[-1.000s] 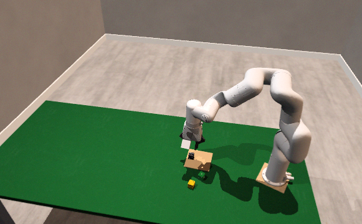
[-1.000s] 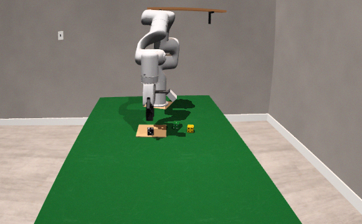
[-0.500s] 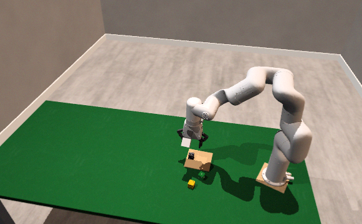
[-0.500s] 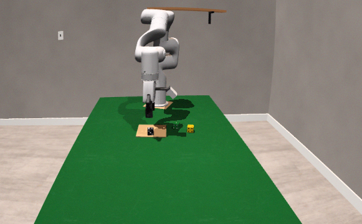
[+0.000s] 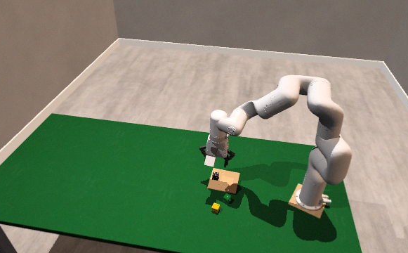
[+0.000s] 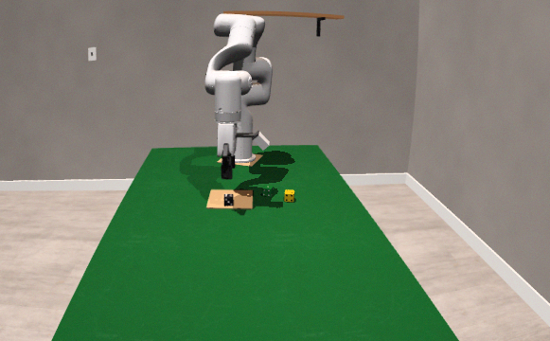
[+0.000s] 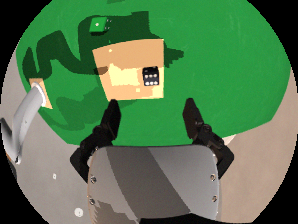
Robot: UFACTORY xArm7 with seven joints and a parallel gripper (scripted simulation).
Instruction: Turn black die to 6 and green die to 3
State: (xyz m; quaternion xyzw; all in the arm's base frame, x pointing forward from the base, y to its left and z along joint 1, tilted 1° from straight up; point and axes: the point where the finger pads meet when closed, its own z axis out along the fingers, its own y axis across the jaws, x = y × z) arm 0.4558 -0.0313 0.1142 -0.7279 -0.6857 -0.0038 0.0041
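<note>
Now: the green die 12 cm to the left of my hand, 10 cm below it and 8 cm behind it. From my hand the other things lie so: tan mat 11 cm below, 4 cm behind; then yellow die 19 cm to the left, 10 cm below, 4 cm behind; then black die 10 cm below.
</note>
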